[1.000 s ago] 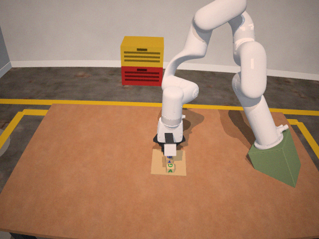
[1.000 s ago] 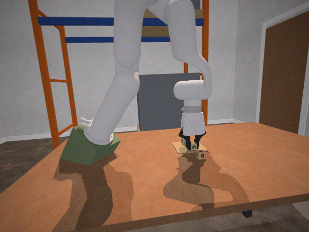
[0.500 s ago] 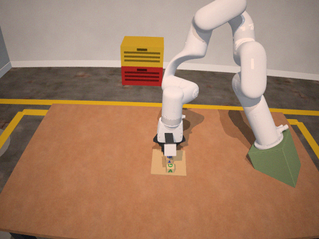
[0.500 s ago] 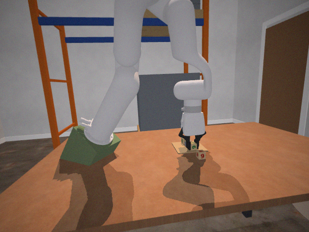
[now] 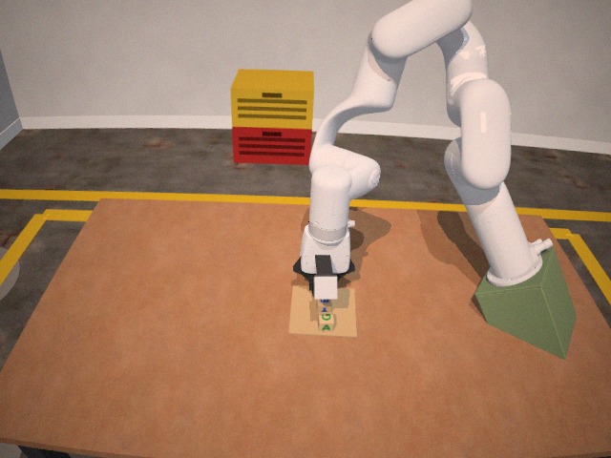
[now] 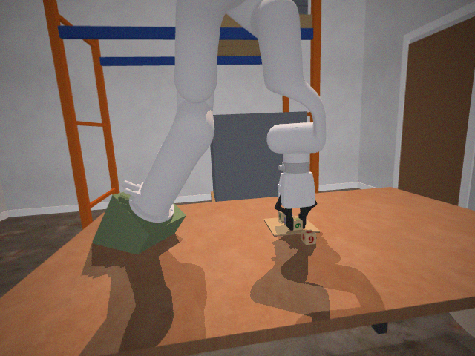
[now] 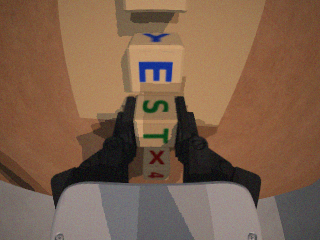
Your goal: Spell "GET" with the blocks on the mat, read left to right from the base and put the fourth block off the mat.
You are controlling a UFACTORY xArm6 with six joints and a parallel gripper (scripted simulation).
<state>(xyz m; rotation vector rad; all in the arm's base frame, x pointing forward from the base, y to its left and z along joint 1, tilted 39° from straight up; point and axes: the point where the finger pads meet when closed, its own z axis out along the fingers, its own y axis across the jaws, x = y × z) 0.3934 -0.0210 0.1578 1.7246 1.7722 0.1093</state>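
Now: the t block 10 mm below my hand. Also, from my hand: tan mat (50 mm to the left, 30 mm below); e block (50 mm to the left, 10 mm below); red-lettered block (10 mm behind, 80 mm to the right, 20 mm below).
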